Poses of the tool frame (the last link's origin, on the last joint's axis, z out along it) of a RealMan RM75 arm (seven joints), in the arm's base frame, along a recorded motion.
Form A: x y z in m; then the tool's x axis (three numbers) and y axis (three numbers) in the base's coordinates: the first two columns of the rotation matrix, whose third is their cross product.
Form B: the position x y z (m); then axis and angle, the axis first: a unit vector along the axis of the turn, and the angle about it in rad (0 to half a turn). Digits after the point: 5 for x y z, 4 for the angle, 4 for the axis.
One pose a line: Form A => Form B
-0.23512 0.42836 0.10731 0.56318 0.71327 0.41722 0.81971 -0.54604 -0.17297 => -0.23512 0.42836 0.10731 -0.8801 -0.4495 -0.1530 2.7862
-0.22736 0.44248 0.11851 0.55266 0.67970 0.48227 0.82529 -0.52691 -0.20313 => -0.22736 0.44248 0.11851 -0.8753 -0.4493 -0.1786 2.7219
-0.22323 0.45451 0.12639 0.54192 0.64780 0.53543 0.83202 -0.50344 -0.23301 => -0.22323 0.45451 0.12639 -0.8702 -0.4507 -0.1992 2.6609
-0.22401 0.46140 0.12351 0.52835 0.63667 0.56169 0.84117 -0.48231 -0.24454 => -0.22401 0.46140 0.12351 -0.8649 -0.4563 -0.2090 2.6304
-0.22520 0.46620 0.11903 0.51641 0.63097 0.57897 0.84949 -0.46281 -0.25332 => -0.22520 0.46620 0.11903 -0.8603 -0.4624 -0.2146 2.6074
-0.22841 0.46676 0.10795 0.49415 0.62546 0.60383 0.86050 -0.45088 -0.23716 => -0.22841 0.46676 0.10795 -0.8532 -0.4685 -0.2294 2.6039
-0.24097 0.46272 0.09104 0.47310 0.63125 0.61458 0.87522 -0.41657 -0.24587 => -0.24097 0.46272 0.09104 -0.8454 -0.4825 -0.2291 2.5802
